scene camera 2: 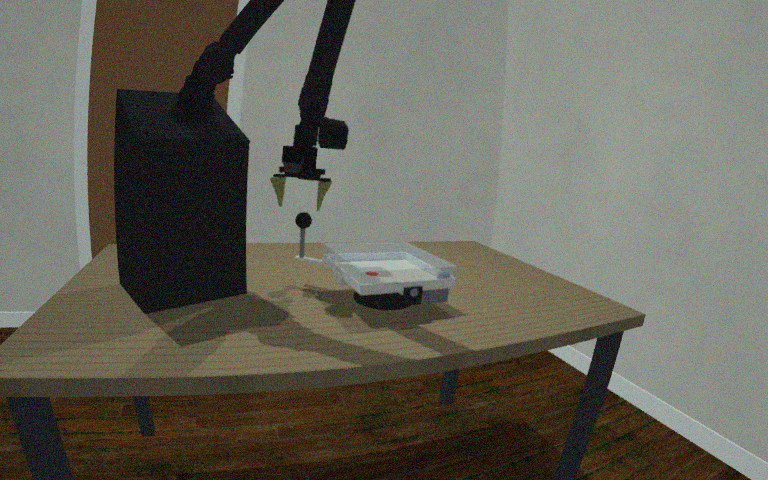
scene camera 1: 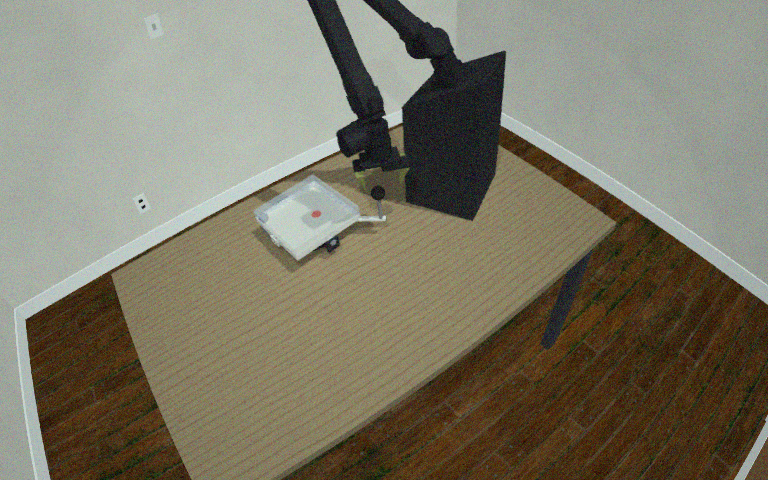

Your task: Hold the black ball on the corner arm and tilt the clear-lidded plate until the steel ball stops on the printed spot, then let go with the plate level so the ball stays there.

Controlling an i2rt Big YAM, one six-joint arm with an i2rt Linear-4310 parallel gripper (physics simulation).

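The clear-lidded white plate [scene camera 1: 294, 250] [scene camera 2: 378, 287] sits on a low black base; its exact tilt is hard to tell. The red printed spot [scene camera 1: 316, 213] [scene camera 2: 371, 273] shows through the lid. The steel ball cannot be made out surely; a small grey shape in the plate's left corner in scene camera 1 is too blurred to name. The black ball [scene camera 1: 377, 193] [scene camera 2: 303, 220] stands on a thin upright post at the end of the corner arm [scene camera 1: 370, 218] [scene camera 2: 309, 259]. My gripper [scene camera 1: 383, 183] [scene camera 2: 300, 207] is open and empty, pointing down, with its yellow-green fingertips just above the black ball.
A tall black block [scene camera 1: 453, 147] [scene camera 2: 184, 209] carries the robot arm and stands on the table [scene camera 1: 317, 339] [scene camera 2: 538, 305], near the black ball. A small dark fitting [scene camera 1: 331, 243] [scene camera 2: 412, 293] shows under the plate's edge. Walls stand behind the table.
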